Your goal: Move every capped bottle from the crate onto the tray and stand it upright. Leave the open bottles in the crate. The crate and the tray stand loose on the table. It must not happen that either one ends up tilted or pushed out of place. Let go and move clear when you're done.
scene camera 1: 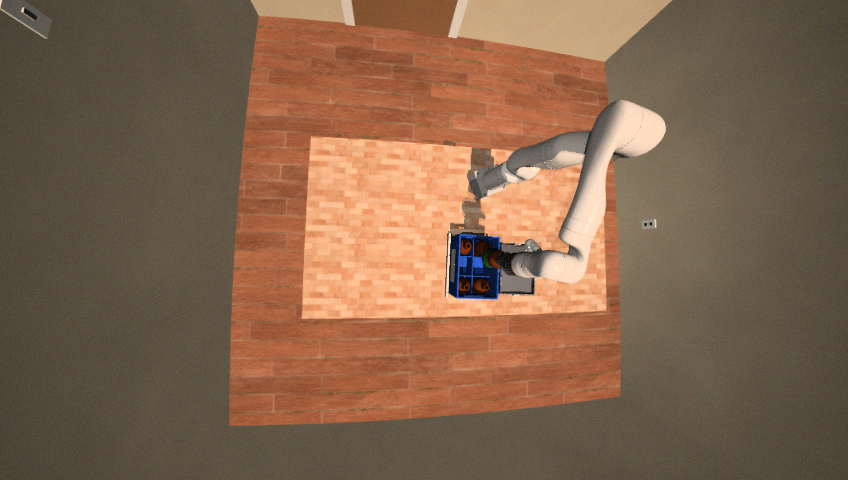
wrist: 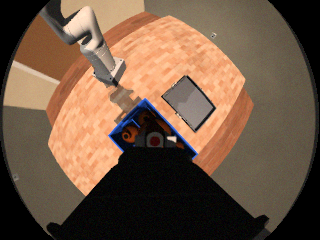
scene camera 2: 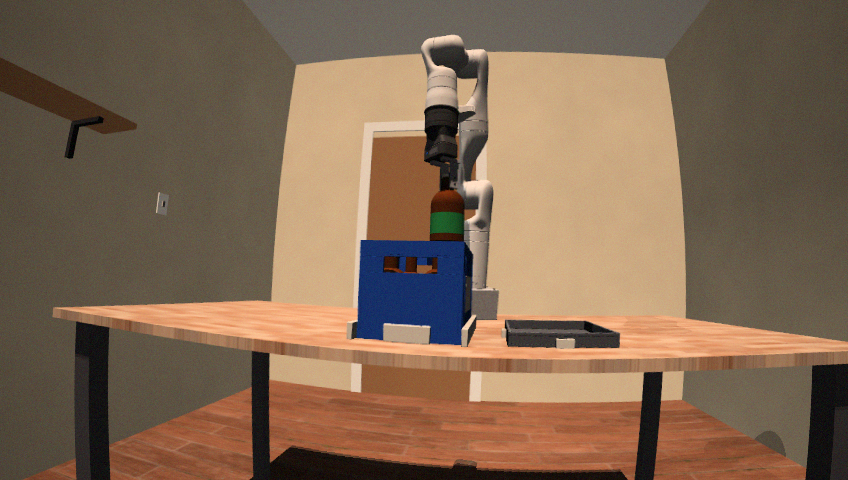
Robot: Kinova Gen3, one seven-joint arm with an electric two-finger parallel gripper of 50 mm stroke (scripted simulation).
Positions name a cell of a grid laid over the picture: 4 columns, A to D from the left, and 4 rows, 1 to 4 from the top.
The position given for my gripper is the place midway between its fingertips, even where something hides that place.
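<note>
I can see my gripper (scene camera 2: C2), and there is my gripper again (wrist: B3). There's a blue crate (scene camera 2: C3) (scene camera 1: C3) too, and a tray (scene camera 2: C3) (scene camera 1: C3) (wrist: C2). I'm also seeing a glass bottle (scene camera 2: C2).
</note>
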